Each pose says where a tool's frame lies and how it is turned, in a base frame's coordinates. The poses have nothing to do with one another.
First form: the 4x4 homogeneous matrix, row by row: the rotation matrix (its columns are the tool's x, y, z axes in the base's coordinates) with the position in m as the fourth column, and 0 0 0 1 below. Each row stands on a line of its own.
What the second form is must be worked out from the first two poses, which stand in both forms.
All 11 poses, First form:
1:
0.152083 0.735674 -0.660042 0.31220
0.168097 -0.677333 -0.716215 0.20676
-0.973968 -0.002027 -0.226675 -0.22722
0 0 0 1
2:
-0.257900 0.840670 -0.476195 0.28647
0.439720 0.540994 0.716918 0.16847
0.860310 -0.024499 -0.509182 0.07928
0 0 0 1
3:
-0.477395 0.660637 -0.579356 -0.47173
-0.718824 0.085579 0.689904 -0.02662
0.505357 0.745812 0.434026 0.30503
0 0 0 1
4:
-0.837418 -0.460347 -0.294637 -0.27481
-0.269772 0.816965 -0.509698 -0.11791
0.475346 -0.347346 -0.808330 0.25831
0 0 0 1
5:
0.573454 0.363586 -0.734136 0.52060
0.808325 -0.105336 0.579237 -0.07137
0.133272 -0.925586 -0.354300 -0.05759
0 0 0 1
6:
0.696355 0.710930 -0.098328 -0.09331
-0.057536 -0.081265 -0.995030 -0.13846
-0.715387 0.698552 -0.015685 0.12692
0 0 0 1
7:
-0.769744 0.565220 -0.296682 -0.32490
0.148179 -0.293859 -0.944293 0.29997
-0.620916 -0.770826 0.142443 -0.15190
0 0 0 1
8:
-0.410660 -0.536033 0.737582 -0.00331
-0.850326 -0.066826 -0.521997 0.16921
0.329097 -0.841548 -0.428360 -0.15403
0 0 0 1
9:
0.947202 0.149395 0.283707 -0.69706
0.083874 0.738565 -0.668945 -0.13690
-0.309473 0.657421 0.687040 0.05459
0 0 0 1
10:
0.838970 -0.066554 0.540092 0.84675
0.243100 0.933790 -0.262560 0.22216
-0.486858 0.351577 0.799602 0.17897
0 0 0 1
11:
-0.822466 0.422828 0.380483 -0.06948
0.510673 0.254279 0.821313 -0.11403
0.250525 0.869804 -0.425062 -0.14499
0 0 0 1
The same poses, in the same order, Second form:
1: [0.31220 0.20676 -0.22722 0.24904 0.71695 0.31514 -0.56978]
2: [0.28647 0.16847 0.07928 0.43986 -0.42139 -0.75962 -0.22788]
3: [-0.47173 -0.02662 0.30503 0.51044 0.02738 -0.53126 -0.67562]
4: [-0.27481 -0.11791 0.25831 0.20689 0.19618 -0.93042 0.23028]
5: [0.52060 -0.07137 -0.05759 0.52769 -0.71293 -0.41095 0.21070]
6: [-0.09331 -0.13846 0.12692 0.63234 0.66957 0.24396 -0.30382]
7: [-0.32490 0.29997 -0.15190 0.14039 0.30890 0.57737 -0.74264]
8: [-0.00331 0.16921 -0.15403 0.15342 -0.52070 0.66562 -0.51213]
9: [-0.69706 -0.13690 0.05459 0.91826 0.36111 0.16150 -0.01784]
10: [0.84675 0.22216 0.17897 0.94503 0.16246 0.27167 0.08192]
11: [-0.06948 -0.11403 -0.14499 0.04108 0.29509 0.79086 0.53459]
